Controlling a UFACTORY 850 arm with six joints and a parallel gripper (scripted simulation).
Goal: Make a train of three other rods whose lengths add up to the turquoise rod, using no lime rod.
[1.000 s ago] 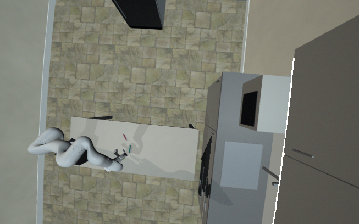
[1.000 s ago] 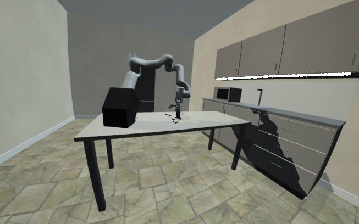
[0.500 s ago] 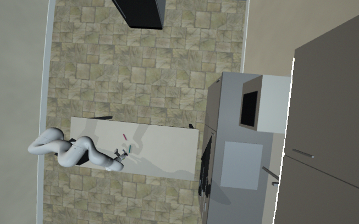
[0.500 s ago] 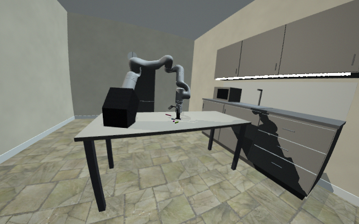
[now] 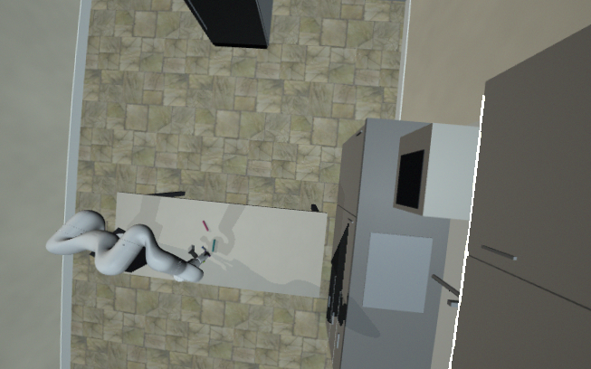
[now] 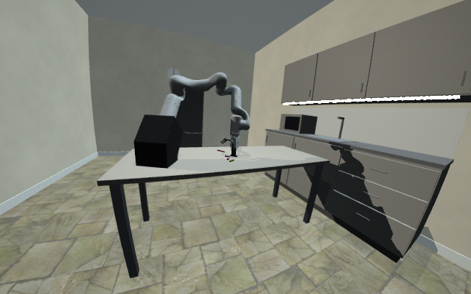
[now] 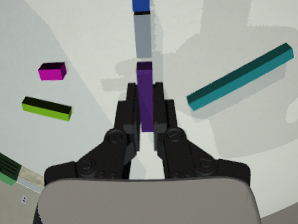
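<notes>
Now: hand 20 mm above the purple rod. The rest, counted from my hand: grey rod (40 mm behind, 30 mm to the left, 30 mm below); magenta rod (60 mm behind, 40 mm to the right, 30 mm below); small blue rod (50 mm behind, 40 mm to the left, 30 mm below).
</notes>
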